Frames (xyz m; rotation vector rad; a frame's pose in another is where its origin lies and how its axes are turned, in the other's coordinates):
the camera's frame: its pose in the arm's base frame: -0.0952 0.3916 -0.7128 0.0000 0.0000 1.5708
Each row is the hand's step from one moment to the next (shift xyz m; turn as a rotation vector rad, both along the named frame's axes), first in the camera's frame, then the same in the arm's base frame.
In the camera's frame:
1: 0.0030 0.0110 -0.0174 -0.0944 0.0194 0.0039
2: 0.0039 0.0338 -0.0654 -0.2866 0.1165 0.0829
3: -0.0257 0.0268 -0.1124 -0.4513 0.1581 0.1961
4: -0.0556 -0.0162 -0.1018 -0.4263 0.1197 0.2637
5: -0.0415 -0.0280 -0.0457 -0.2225 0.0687 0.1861
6: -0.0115 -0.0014 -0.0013 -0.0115 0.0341 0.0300
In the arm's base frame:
1: -0.0110 0.0030 -0.0174 -0.0194 -0.0944 0.0039
2: -0.0338 0.0039 -0.0654 -0.1165 -0.2866 0.0829
3: -0.0268 -0.0257 -0.1124 -0.1581 -0.4513 0.1961
4: 0.0162 -0.0556 -0.1018 -0.1197 -0.4263 0.2637
5: 0.0280 -0.0415 -0.0457 -0.0687 -0.2225 0.1861
6: 0.0014 -0.0115 -0.0013 -0.0341 -0.0115 0.0300

